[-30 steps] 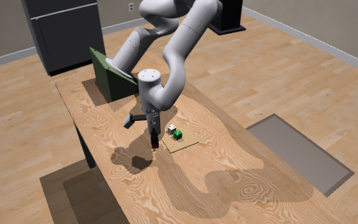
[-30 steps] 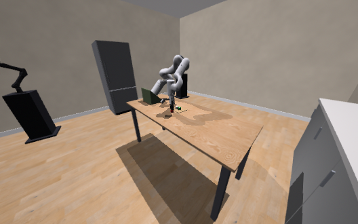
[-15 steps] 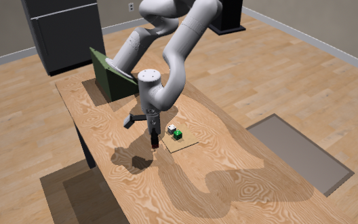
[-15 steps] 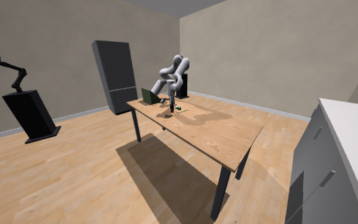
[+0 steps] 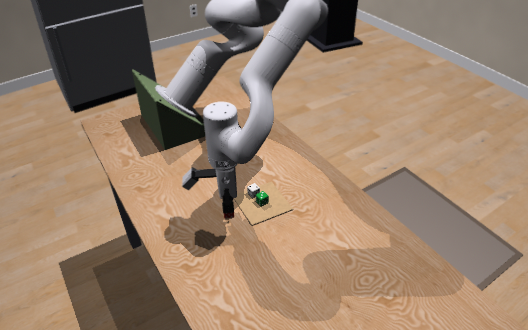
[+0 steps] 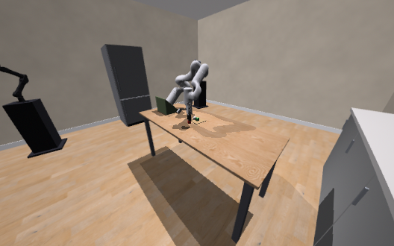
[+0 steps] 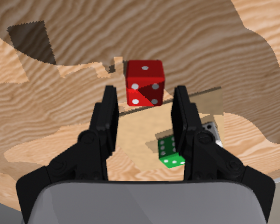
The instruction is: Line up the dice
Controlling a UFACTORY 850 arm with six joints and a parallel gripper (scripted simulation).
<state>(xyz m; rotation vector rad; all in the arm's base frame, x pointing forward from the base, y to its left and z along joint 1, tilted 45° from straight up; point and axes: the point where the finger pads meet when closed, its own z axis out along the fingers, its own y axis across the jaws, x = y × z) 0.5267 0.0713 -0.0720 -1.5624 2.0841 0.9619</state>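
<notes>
The red die is 40 mm below my hand. Round my hand: green die: 110 mm to the left, 40 mm below; tan mat: 110 mm to the left, 50 mm below; white die: 100 mm to the left, 50 mm behind, 40 mm below.
</notes>
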